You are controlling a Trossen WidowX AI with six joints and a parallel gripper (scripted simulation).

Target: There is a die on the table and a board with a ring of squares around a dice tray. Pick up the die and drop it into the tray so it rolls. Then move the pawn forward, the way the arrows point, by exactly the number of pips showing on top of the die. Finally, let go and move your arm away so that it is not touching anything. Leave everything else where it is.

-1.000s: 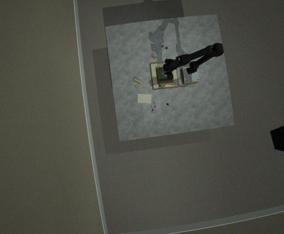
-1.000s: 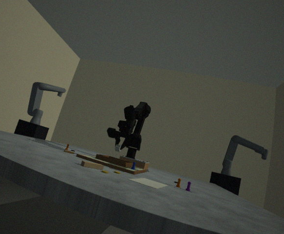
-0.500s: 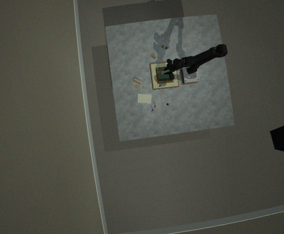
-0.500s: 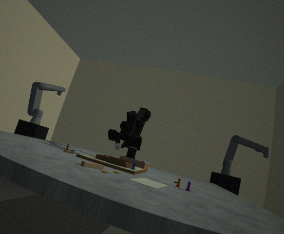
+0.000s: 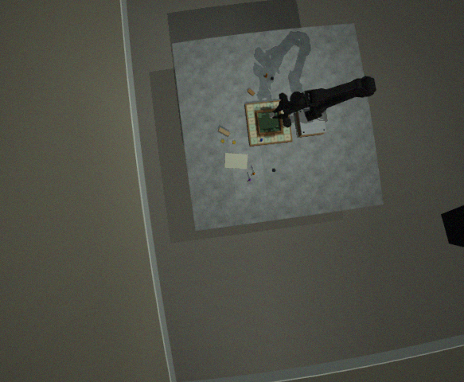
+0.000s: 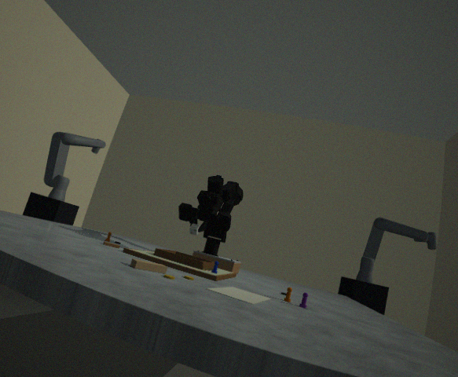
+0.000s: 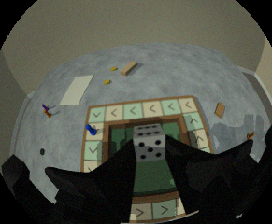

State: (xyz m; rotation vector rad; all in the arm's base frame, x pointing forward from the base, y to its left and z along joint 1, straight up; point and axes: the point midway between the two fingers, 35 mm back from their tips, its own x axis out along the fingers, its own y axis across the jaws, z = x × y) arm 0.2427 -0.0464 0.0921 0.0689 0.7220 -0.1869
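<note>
Right now the white die is right at my gripper tip. Also, from my gripper tip: green dice tray 110 mm below; then blue pawn 100 mm to the left, 90 mm below, 80 mm ahead; then wooden block 300 mm ahead, 110 mm below, 30 mm to the right.
</note>
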